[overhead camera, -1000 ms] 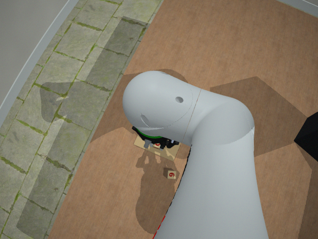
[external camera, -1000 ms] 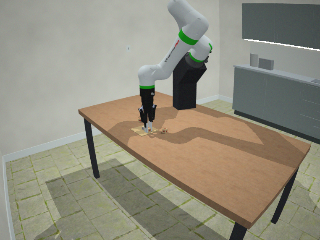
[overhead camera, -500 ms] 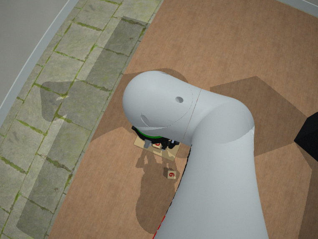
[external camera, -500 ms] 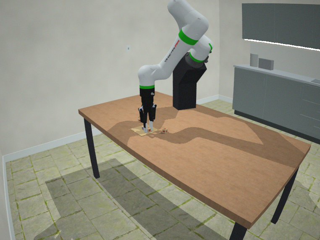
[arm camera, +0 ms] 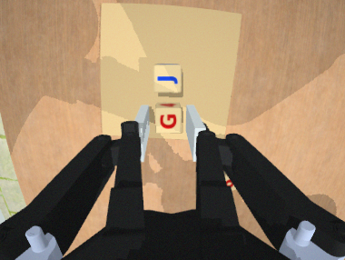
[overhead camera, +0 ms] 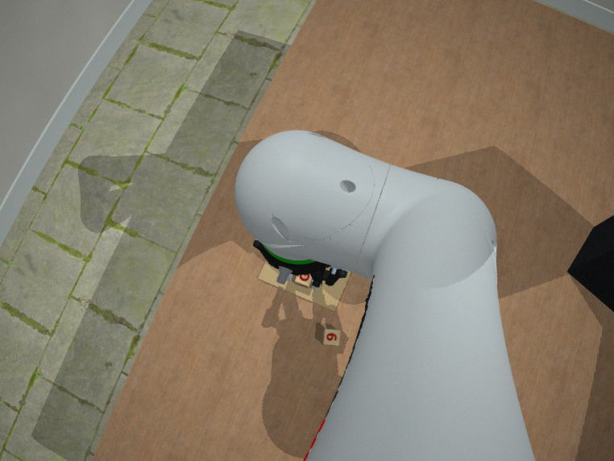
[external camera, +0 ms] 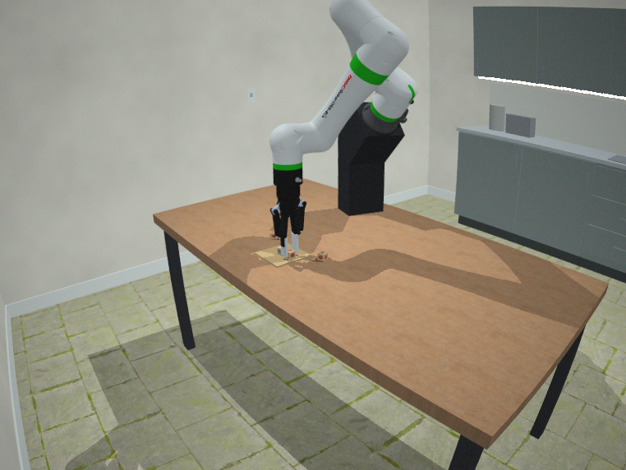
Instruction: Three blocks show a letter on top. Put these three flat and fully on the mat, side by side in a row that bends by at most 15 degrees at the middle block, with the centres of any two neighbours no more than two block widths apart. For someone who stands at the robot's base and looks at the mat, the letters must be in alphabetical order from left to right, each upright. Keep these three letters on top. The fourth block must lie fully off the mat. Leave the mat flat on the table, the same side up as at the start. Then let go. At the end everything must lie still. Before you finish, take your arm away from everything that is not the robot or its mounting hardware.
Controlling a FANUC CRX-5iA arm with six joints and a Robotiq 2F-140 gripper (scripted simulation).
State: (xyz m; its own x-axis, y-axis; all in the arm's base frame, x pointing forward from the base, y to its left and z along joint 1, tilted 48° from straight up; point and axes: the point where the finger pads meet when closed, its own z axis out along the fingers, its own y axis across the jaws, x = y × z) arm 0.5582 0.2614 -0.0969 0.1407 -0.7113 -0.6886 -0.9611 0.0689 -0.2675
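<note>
My gripper is now 3 cm above the red g block. The rest, counted from my hand: tan mat (1 cm ahead, 4 cm to the right, 5 cm below); blue j block (1 cm ahead, 4 cm to the right, 3 cm below); red 9 block (8 cm behind, 7 cm to the left, 4 cm below).
</note>
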